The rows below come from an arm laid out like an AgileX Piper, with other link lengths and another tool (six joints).
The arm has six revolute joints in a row. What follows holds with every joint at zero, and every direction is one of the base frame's.
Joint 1 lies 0.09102 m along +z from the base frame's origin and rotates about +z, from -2.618 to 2.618 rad.
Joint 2 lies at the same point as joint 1 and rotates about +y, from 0 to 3.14 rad.
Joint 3 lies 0.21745 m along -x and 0.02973 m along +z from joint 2 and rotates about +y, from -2.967 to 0 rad.
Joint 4 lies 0.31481 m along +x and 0.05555 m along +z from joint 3 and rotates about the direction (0.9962, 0, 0.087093), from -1.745 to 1.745 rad.
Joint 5 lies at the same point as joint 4 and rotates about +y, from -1.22 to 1.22 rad.
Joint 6 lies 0.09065 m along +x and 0.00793 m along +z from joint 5 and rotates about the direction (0.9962, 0, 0.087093), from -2.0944 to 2.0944 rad.
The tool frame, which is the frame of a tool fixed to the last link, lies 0.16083 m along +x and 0.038 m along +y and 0.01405 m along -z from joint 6; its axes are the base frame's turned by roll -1.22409, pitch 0.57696 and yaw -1.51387 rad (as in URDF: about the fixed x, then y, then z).
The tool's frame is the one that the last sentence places.
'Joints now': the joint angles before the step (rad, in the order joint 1, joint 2, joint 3, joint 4, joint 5, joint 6). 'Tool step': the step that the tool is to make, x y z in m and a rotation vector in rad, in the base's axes. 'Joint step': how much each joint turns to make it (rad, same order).
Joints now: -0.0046, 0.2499, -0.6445, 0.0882, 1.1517, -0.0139
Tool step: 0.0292, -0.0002, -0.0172, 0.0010, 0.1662, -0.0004
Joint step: -0.0004, 0.3100, -0.1383, 0.0003, -0.0055, -0.0004
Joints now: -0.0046, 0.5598, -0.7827, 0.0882, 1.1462, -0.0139
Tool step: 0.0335, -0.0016, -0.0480, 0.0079, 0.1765, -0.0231
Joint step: 0.0000, 0.3012, -0.0740, -0.0071, -0.0525, 0.0218
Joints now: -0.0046, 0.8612, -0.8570, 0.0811, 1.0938, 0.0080
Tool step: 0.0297, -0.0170, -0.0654, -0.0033, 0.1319, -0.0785
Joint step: -0.0334, 0.2640, -0.0216, -0.0267, -0.1134, 0.0438
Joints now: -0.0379, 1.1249, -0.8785, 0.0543, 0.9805, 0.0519
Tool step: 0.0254, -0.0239, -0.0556, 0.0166, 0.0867, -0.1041
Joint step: -0.0627, 0.2448, -0.0547, -0.0033, -0.1043, 0.0400
